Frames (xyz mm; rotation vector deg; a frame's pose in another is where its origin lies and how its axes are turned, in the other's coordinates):
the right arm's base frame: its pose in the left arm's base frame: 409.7 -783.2 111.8 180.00 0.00 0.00
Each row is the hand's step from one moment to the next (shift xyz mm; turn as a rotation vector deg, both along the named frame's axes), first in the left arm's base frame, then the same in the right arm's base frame.
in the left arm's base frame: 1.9 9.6 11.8 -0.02 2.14 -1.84
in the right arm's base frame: 1.9 -9.6 -11.8 -0.02 -2.14 1.84
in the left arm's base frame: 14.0 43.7 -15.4 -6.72 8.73 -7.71
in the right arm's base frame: 14.0 -43.7 15.4 -6.72 -8.73 7.71
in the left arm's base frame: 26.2 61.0 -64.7 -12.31 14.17 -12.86
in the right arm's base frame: 26.2 -61.0 64.7 -12.31 -14.17 12.86
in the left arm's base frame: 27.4 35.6 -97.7 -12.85 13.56 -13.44
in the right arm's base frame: 27.4 -35.6 97.7 -12.85 -13.56 13.44
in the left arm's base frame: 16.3 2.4 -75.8 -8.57 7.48 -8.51
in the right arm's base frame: 16.3 -2.4 75.8 -8.57 -7.48 8.51
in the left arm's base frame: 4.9 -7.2 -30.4 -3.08 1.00 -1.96
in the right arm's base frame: 4.9 7.2 30.4 -3.08 -1.00 1.96
